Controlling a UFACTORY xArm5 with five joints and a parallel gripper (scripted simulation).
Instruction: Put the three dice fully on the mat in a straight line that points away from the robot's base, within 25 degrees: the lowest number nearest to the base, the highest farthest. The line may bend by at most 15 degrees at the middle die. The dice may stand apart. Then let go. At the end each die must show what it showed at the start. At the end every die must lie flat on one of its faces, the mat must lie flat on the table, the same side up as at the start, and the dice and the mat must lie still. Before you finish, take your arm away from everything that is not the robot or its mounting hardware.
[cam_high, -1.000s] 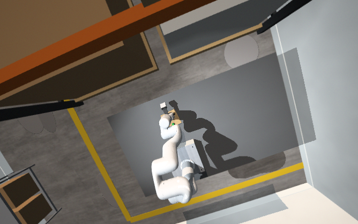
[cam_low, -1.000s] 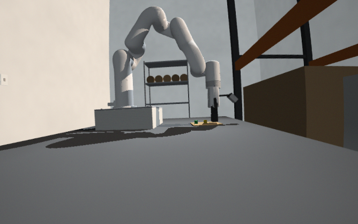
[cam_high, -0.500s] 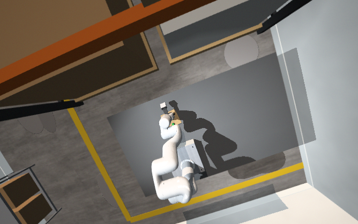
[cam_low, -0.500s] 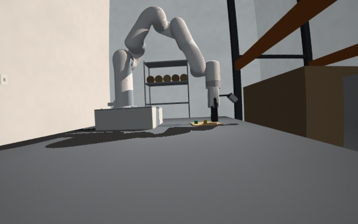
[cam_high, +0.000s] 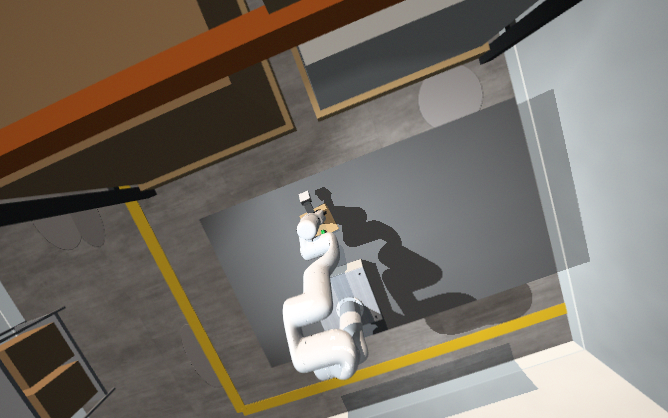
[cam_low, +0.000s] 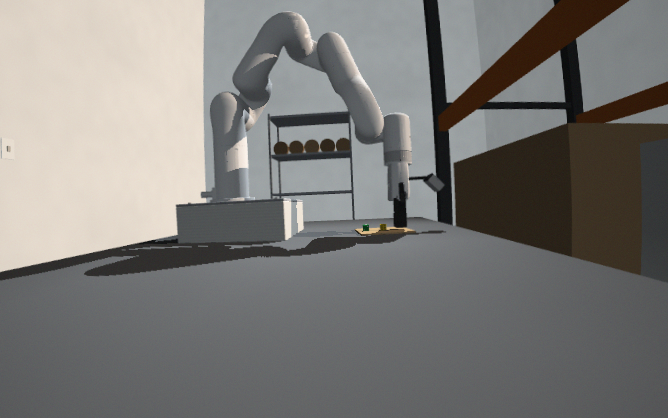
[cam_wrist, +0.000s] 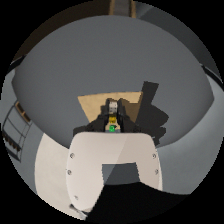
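Now: the white die 10 mm below my hand. Round my hand: yellow die (50 mm behind, 10 mm to the left, 20 mm below); green die (90 mm behind, 20 mm to the left, 20 mm below); tan mat (50 mm behind, 10 mm to the left, 30 mm below).
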